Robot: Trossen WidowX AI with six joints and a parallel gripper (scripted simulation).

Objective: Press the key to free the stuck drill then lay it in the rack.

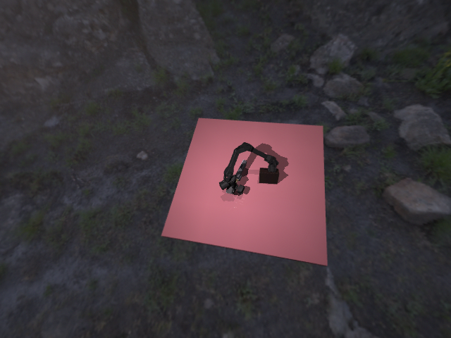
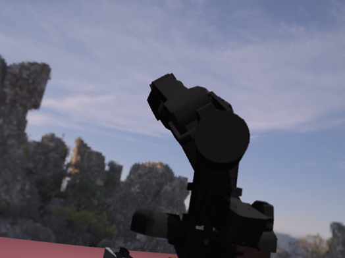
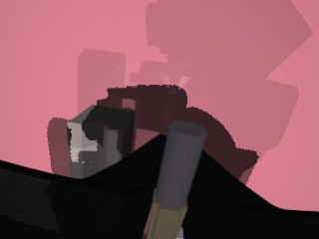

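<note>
Now: the drill 40 mm to the right of my gripper tip, 30 mm above it and 10 mm behind it. From my gripper tip the other things lie so: small dark key (230 mm to the right, 30 mm behind, 10 mm below); grey block (210 mm to the right, 30 mm behind, 10 mm below); dark rack (60 mm behind, 40 mm below, 30 mm to the right).
</note>
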